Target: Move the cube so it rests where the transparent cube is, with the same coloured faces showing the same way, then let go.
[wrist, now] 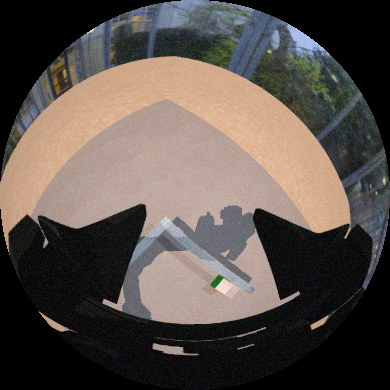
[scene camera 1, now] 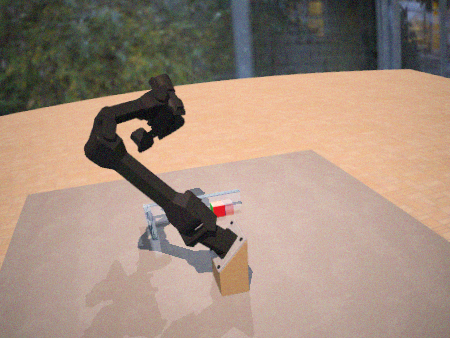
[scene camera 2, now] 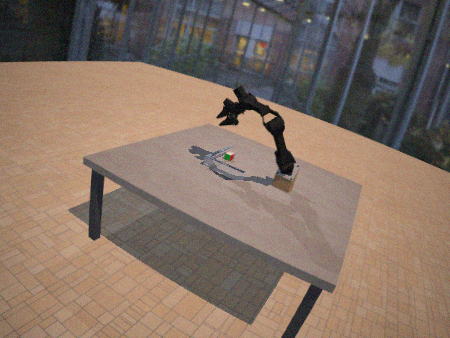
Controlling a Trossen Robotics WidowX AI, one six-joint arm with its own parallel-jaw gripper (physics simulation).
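Places are measured from the arm's base along level axes (x up, y left, z back), in centimetres.
Where they show: gripper, fingertip midpoint: (wrist: 201,212) (scene camera 2: 217,121); arm's base, link origin: (scene camera 1: 225,243) (scene camera 2: 287,169).
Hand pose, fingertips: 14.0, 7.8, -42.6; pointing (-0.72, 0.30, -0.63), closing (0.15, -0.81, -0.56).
Each offset is from my fingertips to the top centre of the thing, as dx, dy, dz. Level surfaces: height alone.
The cube {-21.4, -18.6, +5.4} (scene camera 1: 220,210) (scene camera 2: 228,156) (wrist: 217,281) rests on the table. It shows a red face and a green edge in scene camera 1, green and red faces with a pale top in scene camera 2, and a green side with a pale top in the wrist view. The transparent cube {-21.4, -21.4, +5.7} (scene camera 1: 230,209) (wrist: 231,291) is a faint pinkish block right against or overlapping the cube's side away from the green face; I cannot make it out in scene camera 2. My gripper (scene camera 2: 220,121) (wrist: 201,212) is open and empty, high above the table and well away from the cube.
A see-through bluish frame of bars (scene camera 1: 220,193) (scene camera 2: 232,167) (wrist: 212,261) stands beside the cube, one bar passing close along it. The arm's wooden base block (scene camera 1: 232,272) (scene camera 2: 284,183) stands on the grey table {dx -25.4} (scene camera 1: 325,225) (scene camera 2: 165,175) (wrist: 150,135). The arm's shadow falls near the frame.
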